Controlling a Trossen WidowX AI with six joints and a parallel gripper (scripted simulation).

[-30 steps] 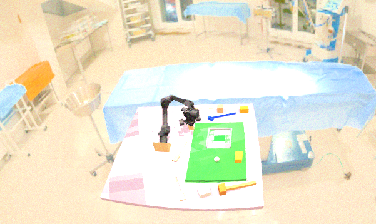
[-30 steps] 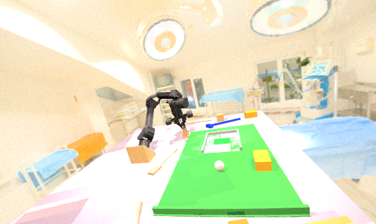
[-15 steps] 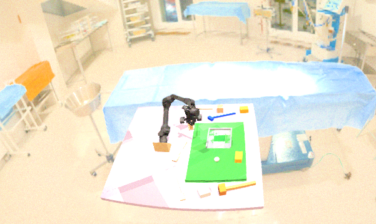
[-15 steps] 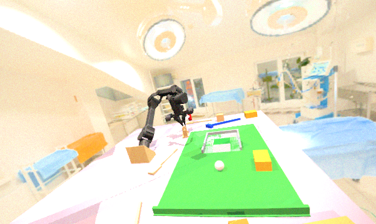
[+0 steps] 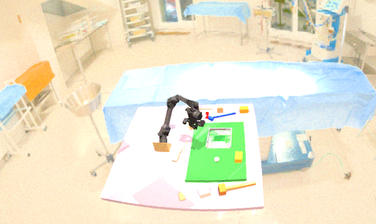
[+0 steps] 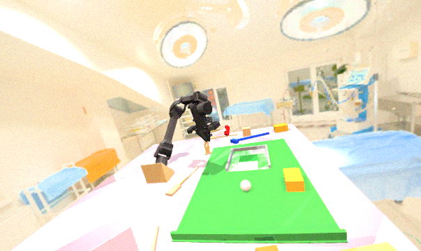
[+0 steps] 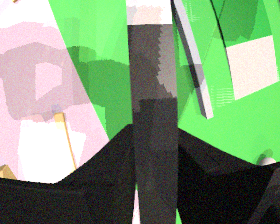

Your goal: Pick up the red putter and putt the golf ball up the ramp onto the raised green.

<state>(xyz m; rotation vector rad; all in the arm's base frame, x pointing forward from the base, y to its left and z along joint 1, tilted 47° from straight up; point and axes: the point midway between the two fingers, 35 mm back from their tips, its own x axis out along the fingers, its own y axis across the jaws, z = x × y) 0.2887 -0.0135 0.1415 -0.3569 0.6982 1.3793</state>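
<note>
My gripper tip is now 120 mm to the right of the red putter, 20 mm short of it and 10 mm below it. Also, from my gripper tip: green mat (200 mm ahead, 150 mm below, 80 mm to the right); then white golf ball (220 mm to the right, 200 mm ahead, 130 mm below); then blue putter (380 mm to the left, 170 mm ahead, 140 mm below).
</note>
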